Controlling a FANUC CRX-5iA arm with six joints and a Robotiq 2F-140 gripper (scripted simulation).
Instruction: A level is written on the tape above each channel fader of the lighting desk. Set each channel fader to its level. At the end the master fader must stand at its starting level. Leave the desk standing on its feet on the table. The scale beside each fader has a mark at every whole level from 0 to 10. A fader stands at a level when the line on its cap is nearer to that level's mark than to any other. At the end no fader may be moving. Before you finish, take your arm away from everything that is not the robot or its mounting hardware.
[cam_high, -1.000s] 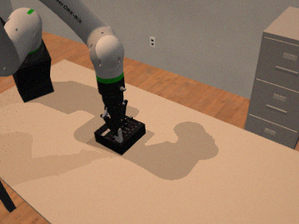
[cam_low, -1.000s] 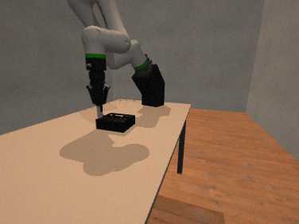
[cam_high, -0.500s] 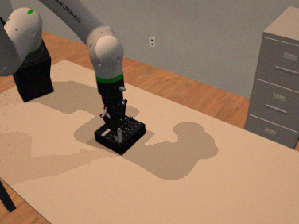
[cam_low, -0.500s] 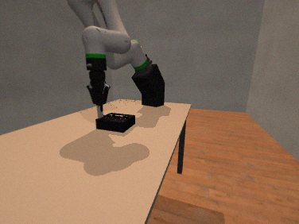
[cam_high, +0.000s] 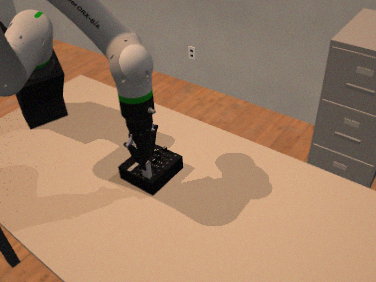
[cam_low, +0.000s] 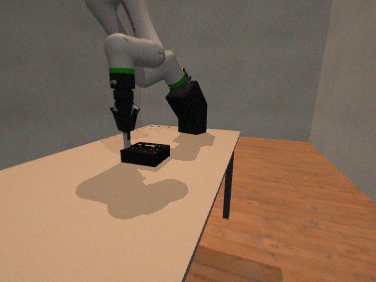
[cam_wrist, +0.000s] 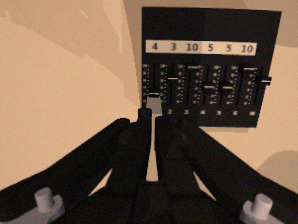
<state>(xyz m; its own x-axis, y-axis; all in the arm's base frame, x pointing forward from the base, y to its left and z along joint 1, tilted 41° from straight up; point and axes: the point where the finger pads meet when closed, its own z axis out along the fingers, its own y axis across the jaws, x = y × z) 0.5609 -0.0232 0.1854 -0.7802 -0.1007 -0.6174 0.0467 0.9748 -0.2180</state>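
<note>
Right now the channel 1 cap is 2 cm behind my hand and 3 cm below it. From my hand the other things lie so: cap 4 (2 cm behind, 7 cm to the left, 3 cm below); then cap 2 (4 cm behind, 2 cm to the left, 3 cm below); then cap 3 (5 cm behind, 5 cm to the left, 3 cm below).
</note>
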